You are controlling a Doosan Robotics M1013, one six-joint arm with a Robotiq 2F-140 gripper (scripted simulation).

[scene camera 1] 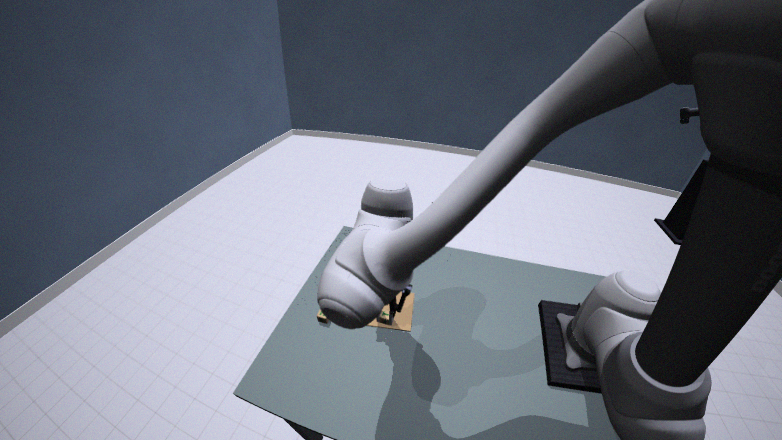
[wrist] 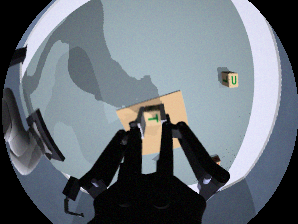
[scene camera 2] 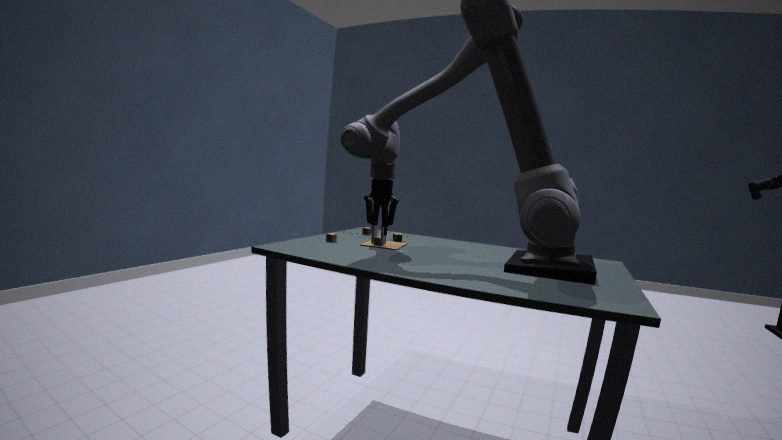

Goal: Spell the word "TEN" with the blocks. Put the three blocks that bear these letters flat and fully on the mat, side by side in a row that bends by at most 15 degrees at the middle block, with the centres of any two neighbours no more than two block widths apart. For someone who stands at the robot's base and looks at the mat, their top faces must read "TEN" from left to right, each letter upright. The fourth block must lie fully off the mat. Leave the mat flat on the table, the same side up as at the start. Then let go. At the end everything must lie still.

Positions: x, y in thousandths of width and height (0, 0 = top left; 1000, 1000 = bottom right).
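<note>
Through scene camera 2 I see my gripper (scene camera 2: 484, 553). The wrist view gives me a tan mat (wrist: 582, 462), and my gripper (wrist: 515, 498) is visible there too.
</note>
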